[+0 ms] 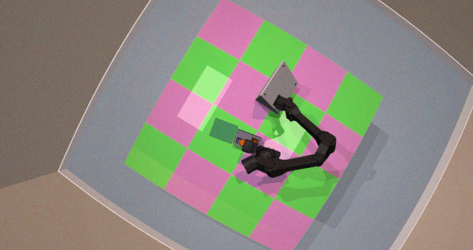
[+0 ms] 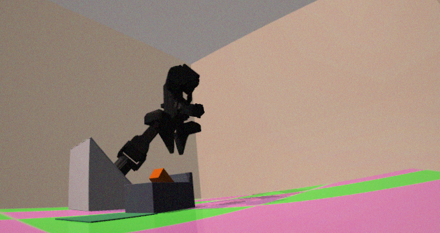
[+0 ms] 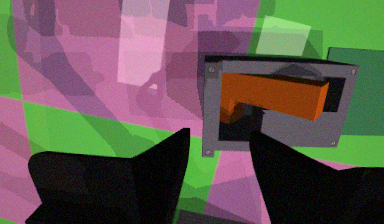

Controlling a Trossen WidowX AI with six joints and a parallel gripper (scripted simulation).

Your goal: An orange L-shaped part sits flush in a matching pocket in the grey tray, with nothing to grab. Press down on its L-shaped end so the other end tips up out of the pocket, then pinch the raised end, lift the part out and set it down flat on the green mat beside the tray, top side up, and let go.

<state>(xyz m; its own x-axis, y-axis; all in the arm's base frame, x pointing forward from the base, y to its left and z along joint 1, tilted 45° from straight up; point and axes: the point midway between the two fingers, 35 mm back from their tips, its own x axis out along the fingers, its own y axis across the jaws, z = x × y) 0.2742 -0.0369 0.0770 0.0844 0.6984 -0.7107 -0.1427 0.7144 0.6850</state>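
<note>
The orange L-shaped part is 40 mm to the right of my gripper tip and 100 mm below it. The rest, counted from my gripper tip: green mat (30 mm ahead, 220 mm to the right, 160 mm below).
</note>
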